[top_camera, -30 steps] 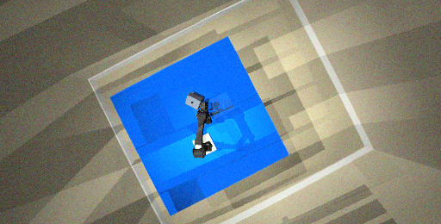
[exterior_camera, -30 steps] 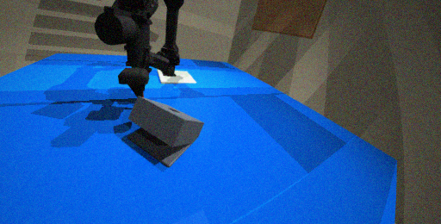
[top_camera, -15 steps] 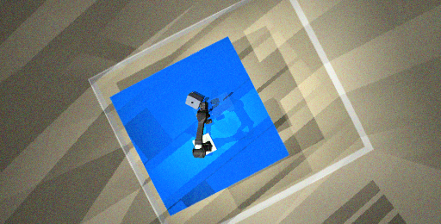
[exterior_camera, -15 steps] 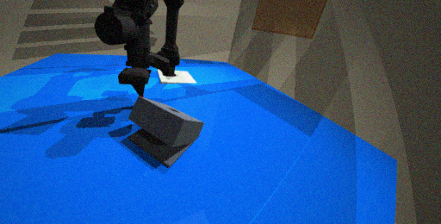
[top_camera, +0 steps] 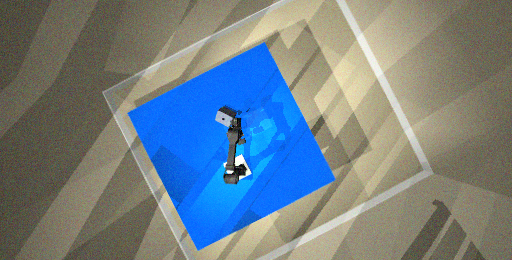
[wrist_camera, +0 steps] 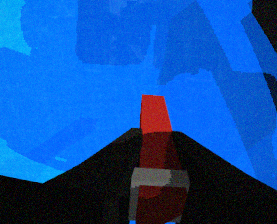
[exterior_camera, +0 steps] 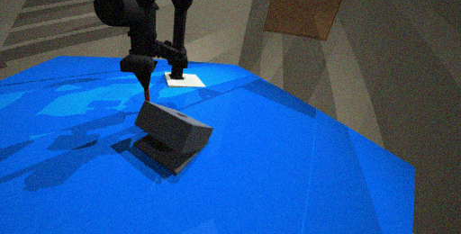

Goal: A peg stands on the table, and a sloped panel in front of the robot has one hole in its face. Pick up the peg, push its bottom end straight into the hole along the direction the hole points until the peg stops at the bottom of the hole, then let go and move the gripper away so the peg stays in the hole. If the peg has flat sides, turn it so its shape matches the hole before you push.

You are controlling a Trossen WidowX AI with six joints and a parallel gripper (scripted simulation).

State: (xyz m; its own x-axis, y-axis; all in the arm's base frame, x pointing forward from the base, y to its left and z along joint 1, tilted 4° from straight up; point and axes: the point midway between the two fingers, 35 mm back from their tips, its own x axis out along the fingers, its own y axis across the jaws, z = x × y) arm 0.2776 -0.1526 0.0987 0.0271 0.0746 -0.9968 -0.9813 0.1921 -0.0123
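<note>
My gripper tip is now 140 mm short of the dark hole, 70 mm to the right of it and 10 mm above it. Also, from my gripper tip: red peg 20 mm above; flat grey foot 160 mm ahead, 40 mm to the left, 80 mm below; grey sloped panel 150 mm ahead, 50 mm to the left, 30 mm below.
</note>
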